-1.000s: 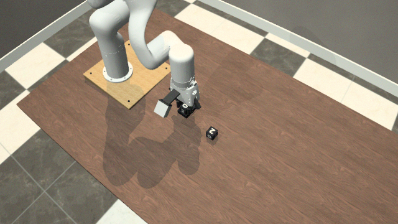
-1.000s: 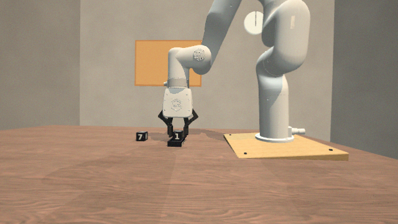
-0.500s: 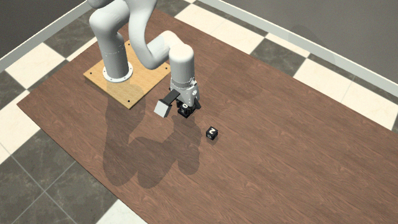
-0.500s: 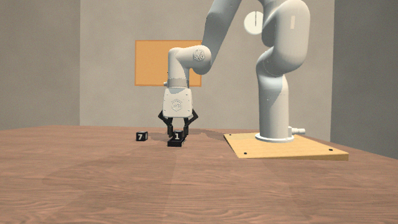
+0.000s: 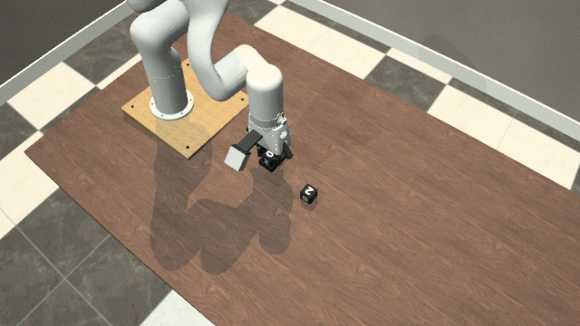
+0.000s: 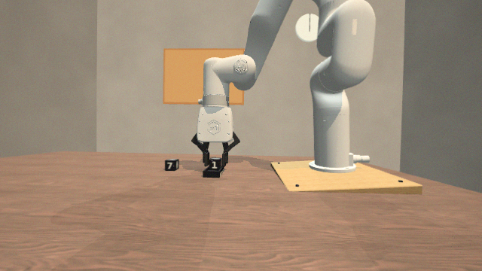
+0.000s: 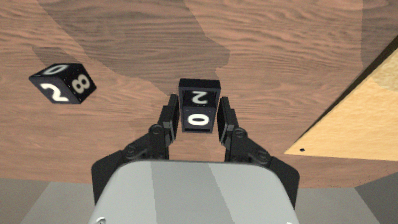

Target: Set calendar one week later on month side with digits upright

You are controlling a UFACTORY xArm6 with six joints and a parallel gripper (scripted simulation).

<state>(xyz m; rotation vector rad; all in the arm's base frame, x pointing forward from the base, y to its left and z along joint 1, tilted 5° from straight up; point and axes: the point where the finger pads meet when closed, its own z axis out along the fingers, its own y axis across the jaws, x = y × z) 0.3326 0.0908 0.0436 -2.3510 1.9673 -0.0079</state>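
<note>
Now: the black cube 10 mm below my hand. Also, from my hand: black tray (20 mm to the left, 30 mm below).
</note>
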